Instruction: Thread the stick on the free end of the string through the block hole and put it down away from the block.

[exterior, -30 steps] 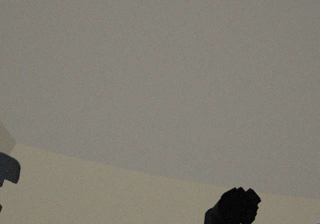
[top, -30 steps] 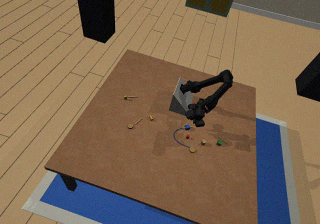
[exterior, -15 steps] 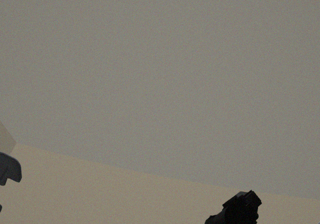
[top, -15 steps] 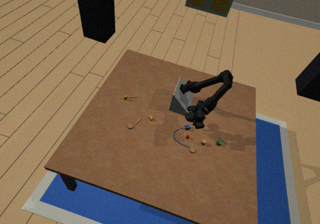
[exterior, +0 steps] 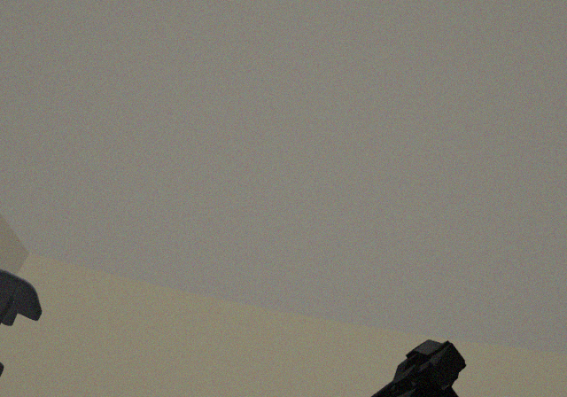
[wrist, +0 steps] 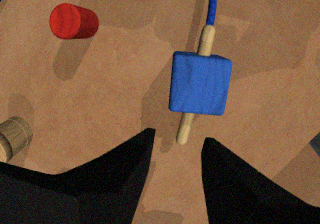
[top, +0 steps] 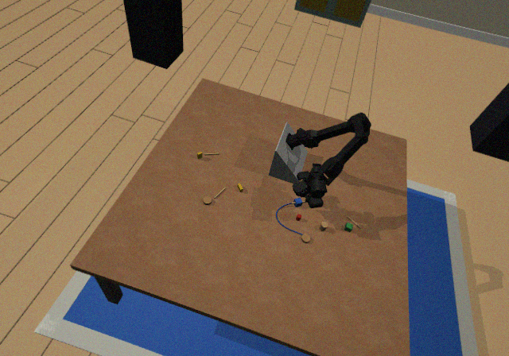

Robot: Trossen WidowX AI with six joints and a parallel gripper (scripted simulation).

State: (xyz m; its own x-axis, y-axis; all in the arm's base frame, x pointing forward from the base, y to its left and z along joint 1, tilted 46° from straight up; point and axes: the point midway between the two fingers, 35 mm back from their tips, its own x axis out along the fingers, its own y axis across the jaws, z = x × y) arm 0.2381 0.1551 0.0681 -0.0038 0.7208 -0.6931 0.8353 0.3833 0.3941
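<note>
The blue cube is 3 cm to the right of my gripper tip, 3 cm below it and 1 cm ahead of it. The rest, counted from my gripper tip: wooden cylinder: 12 cm to the left, 9 cm ahead, 3 cm below; then red peg: 9 cm ahead, 3 cm below; then thin wooden stick: 3 cm to the right, 3 cm below, 1 cm ahead.
</note>
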